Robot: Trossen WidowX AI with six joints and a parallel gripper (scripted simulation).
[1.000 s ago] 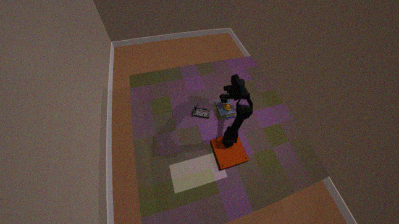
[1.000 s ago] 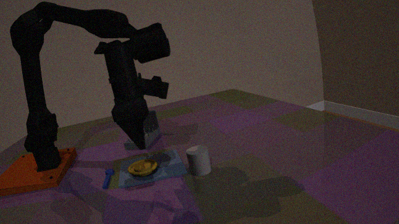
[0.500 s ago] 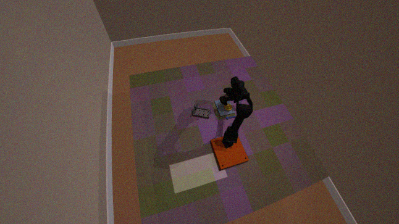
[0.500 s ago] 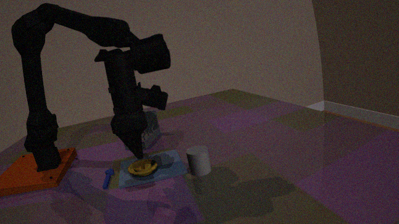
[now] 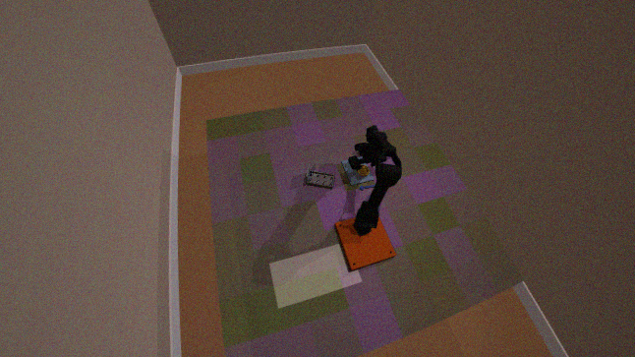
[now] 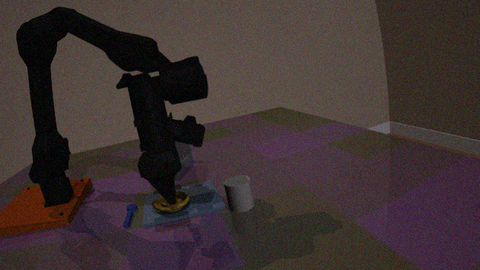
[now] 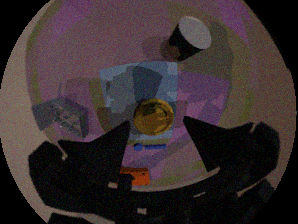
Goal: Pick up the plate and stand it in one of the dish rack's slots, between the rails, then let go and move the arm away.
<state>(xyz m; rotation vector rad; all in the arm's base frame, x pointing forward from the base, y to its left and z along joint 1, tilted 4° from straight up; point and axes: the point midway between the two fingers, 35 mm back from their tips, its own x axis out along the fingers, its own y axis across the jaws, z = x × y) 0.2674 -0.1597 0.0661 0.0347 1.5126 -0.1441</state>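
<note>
My gripper tip is 20 mm above the yellow plate. Also, from my gripper tip: blue spoon: 90 mm behind, 30 mm to the left, 30 mm below; cup: 110 mm ahead, 60 mm to the right, 10 mm below; blue mat: 30 mm below, 20 mm to the left, 10 mm ahead.
</note>
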